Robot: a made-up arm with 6 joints. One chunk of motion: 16 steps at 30 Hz.
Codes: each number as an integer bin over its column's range. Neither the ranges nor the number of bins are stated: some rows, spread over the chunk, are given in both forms.
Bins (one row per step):
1: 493 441 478 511 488 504
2: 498 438 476 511 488 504
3: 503 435 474 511 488 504
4: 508 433 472 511 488 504
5: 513 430 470 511 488 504
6: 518 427 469 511 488 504
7: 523 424 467 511 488 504
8: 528 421 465 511 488 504
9: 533 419 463 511 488 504
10: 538 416 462 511 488 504
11: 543 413 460 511 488 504
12: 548 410 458 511 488 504
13: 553 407 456 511 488 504
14: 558 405 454 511 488 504
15: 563 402 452 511 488 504
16: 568 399 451 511 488 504
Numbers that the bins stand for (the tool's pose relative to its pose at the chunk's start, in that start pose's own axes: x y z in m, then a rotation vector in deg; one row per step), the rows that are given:
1: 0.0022 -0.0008 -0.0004 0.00 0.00 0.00
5: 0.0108 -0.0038 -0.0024 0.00 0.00 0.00
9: 0.0194 -0.0068 -0.0041 0.00 0.00 0.00
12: 0.0259 -0.0092 -0.0054 0.00 0.00 0.00
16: 0.0345 -0.0122 -0.0071 0.00 0.00 0.00
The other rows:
2: 0.0044 -0.0016 -0.0009 0.00 0.00 0.00
3: 0.0065 -0.0024 -0.0014 0.00 0.00 0.00
4: 0.0087 -0.0030 -0.0019 0.00 0.00 0.00
6: 0.0130 -0.0046 -0.0026 0.00 0.00 0.00
7: 0.0151 -0.0054 -0.0031 0.00 0.00 0.00
8: 0.0173 -0.0062 -0.0036 0.00 0.00 0.00
10: 0.0216 -0.0076 -0.0044 0.00 0.00 0.00
11: 0.0237 -0.0084 -0.0049 0.00 0.00 0.00
13: 0.0280 -0.0100 -0.0059 0.00 0.00 0.00
14: 0.0302 -0.0105 -0.0064 0.00 0.00 0.00
15: 0.0323 -0.0114 -0.0069 0.00 0.00 0.00

